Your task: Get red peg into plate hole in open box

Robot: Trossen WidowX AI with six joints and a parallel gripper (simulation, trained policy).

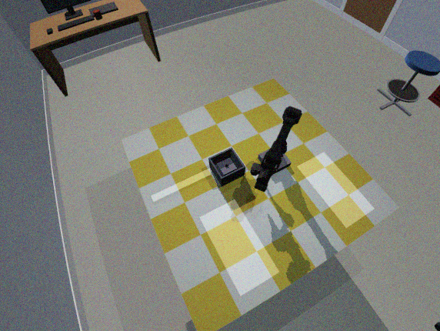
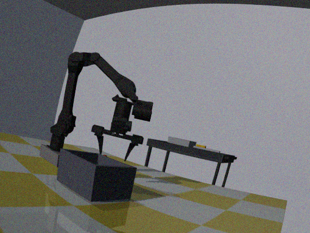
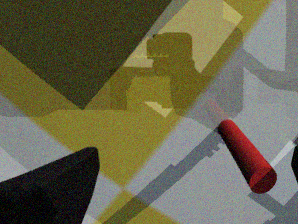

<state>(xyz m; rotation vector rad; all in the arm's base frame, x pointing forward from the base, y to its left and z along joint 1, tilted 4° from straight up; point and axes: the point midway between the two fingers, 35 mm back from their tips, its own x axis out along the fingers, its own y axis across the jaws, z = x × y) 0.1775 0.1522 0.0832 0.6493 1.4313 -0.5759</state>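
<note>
Right now the red peg is 3 cm behind my gripper tip, 1 cm to the right of it and 4 cm below it. Round my gripper tip: dark box: 15 cm ahead, 18 cm to the right, 5 cm below; grey plate: 15 cm ahead, 18 cm to the right, 3 cm below.
</note>
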